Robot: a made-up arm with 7 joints.
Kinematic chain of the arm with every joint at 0, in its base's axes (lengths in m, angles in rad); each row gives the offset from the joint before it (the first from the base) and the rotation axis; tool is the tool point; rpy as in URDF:
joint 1: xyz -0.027 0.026 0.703 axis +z
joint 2: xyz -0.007 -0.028 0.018 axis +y
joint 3: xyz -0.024 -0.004 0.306 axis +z
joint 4: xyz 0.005 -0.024 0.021 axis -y
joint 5: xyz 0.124 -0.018 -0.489 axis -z
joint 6: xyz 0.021 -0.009 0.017 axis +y
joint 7: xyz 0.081 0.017 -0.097 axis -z
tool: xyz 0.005 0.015 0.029 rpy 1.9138 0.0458 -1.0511
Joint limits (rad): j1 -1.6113..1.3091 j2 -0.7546..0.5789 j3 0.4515..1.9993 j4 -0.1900..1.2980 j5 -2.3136..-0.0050 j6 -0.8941..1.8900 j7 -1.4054..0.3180
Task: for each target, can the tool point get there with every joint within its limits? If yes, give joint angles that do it. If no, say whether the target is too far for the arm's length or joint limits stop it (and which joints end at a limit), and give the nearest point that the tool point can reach.
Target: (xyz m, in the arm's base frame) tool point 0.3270 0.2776 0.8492
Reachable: yes | joints -0.6113 -0.3090 1.0159 0.7230 -0.7576 -0.3912 -0.6266
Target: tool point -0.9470 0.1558 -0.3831
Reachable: no: too far | nearest point -0.4569 0.0867 0.5333 | short by 1.042 m
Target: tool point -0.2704 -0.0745 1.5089
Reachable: no: joint limits stop it (at a limit: joint 1, joint 2, joint 4, joint 5, joint 7) | nearest point -0.2277 0.0687 1.3385 | short by 0.227 m
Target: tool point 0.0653 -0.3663 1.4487
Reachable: no: joint limits stop it (at a limit: joint 1, joint 3, joint 4, joint 5, joint 7) | nearest point 0.1556 -0.2871 1.2963 | short by 0.194 m
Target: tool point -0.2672 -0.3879 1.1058
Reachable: no: joint limits stop it (at a limit: joint 1, joint 3, joint 4, joint 6, joint 7) | nearest point -0.4731 -0.2313 1.0229 | short by 0.272 m
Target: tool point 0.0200 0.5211 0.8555
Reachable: yes | joints 0.3087 -0.0636 1.2294 1.0349 -1.3103 1.2720 -0.6441
